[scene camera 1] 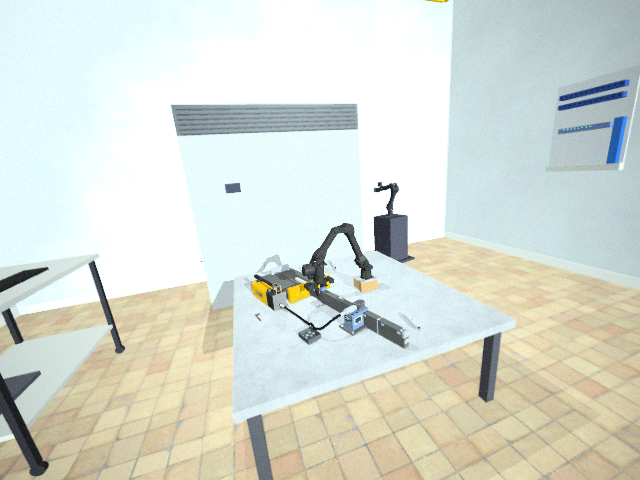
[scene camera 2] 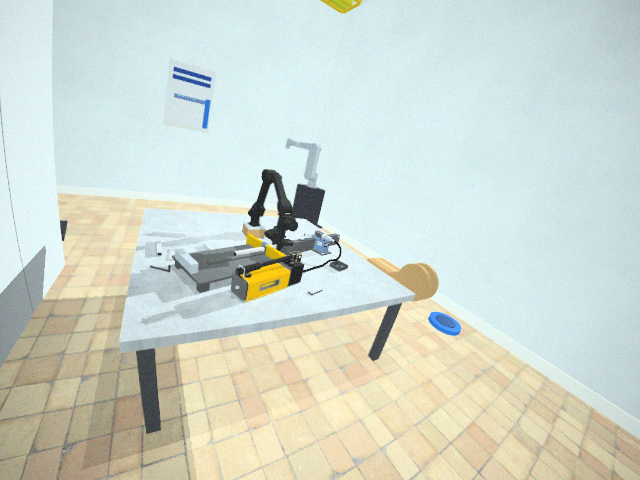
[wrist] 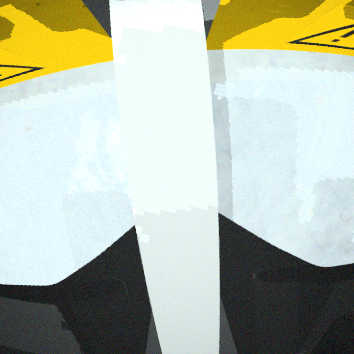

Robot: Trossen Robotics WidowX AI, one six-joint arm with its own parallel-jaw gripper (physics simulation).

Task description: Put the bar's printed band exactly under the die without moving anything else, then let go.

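Frame: origin at the arm's base, x ahead, y left, z up, level; millimetres.
Seen in the pictures: gripper, between the fingertips: (scene camera 1: 319,295) (wrist: 180,219); arm's base, origin of its link: (scene camera 1: 366,277) (scene camera 2: 254,224).
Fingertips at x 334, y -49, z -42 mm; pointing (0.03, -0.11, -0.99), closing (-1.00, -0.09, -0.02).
Observation:
Pixels of each thing's top centre, then the offset from my fingertips to it. "spot": a spot on its surface instead.
- yellow press machine, a spot on its surface: (scene camera 2: 263,282) spot: 41 mm up, 316 mm ahead, 271 mm right
- blue-grey device, a spot on its surface: (scene camera 1: 355,320) spot: 30 mm up, 17 mm ahead, 391 mm left
- cable, a spot on its surface: (scene camera 1: 310,335) spot: 22 mm down, 218 mm ahead, 298 mm left
- metal rod, centre of its top: (scene camera 1: 411,319) 6 mm down, 244 mm back, 501 mm left
My gripper (scene camera 1: 316,282) (scene camera 2: 284,239) (wrist: 180,219) is shut on a long white bar (wrist: 168,140) (scene camera 2: 249,251). In the wrist view the bar runs from the bottom edge up between my two dark fingers and on past the top edge. The yellow press machine (scene camera 1: 277,288) (scene camera 2: 263,282) that carries the die stands just ahead. Its yellow parts with warning triangles flank the bar at the top of the wrist view (wrist: 53,46). The die itself is hidden from me.
A long dark rail bed (scene camera 1: 347,305) (scene camera 2: 218,262) crosses the table. A blue-grey device (scene camera 1: 355,320), a small black box on a cable (scene camera 1: 310,335), a metal rod (scene camera 1: 410,320) and the arm's wooden base block (scene camera 1: 366,284) lie around it. A second arm on a pedestal (scene camera 1: 390,233) stands behind.

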